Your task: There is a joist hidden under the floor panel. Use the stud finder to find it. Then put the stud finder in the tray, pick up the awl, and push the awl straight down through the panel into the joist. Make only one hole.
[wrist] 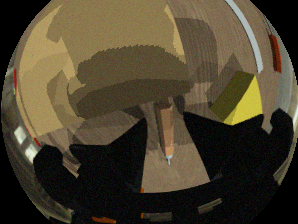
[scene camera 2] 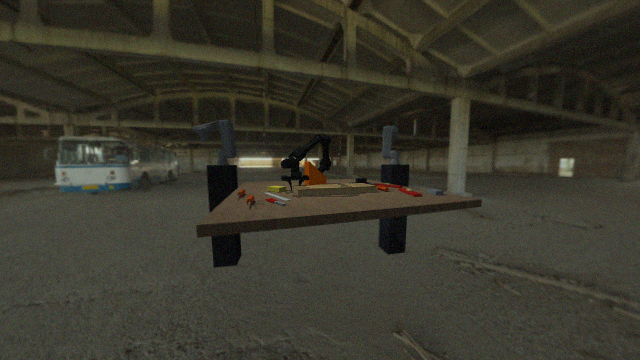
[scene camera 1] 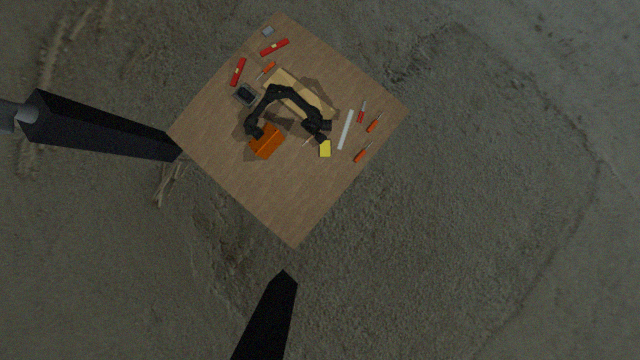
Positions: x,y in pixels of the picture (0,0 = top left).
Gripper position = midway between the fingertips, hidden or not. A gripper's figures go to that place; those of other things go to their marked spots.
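Distances from the lens: an awl (wrist: 164,111) at 0.08 m from the lens, my gripper (wrist: 165,118) at 0.10 m from the lens, a yellow stud finder (wrist: 240,100) at 0.11 m from the lens.
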